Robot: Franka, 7 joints.
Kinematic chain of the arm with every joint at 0, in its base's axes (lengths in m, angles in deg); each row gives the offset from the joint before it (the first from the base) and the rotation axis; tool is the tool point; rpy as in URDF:
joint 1: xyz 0 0 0.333 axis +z
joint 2: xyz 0 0 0 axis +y
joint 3: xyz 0 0 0.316 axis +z
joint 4: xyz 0.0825 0 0 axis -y
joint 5: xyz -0.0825 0 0.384 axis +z
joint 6: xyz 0 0 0 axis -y
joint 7: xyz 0.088 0 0 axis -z
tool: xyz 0 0 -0.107 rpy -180 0 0
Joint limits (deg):
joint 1: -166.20..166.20
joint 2: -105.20..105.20
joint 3: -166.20..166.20
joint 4: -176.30..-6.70
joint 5: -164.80..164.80
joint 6: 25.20..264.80
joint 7: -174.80..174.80
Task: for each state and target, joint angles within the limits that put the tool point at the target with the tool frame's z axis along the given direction. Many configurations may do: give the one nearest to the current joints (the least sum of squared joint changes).
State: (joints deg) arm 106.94 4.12 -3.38 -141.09 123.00 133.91 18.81
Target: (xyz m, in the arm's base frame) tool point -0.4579 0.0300 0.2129 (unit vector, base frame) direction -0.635 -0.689 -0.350
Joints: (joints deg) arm 141.60 11.85 30.15 -142.55 110.04 128.28 18.81
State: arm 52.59 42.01 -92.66 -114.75 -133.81 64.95 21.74
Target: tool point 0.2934 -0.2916 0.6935 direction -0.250 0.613 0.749
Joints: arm 43.36 45.38 -107.18 -121.52 -122.75 39.19 21.74
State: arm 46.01 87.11 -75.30 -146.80 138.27 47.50 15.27
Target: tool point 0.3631 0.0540 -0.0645 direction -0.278 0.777 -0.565
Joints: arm 74.54 95.39 -53.91 -129.69 126.22 57.86 15.27
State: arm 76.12 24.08 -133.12 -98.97 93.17 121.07 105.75
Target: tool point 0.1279 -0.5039 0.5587 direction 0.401 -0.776 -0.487
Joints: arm 52.10 21.26 -128.49 -124.90 79.55 158.22 105.75
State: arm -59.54 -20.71 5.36 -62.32 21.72 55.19 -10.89
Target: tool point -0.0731 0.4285 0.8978 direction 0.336 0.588 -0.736
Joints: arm -22.44 -54.25 35.46 -66.29 63.27 75.40 -10.89
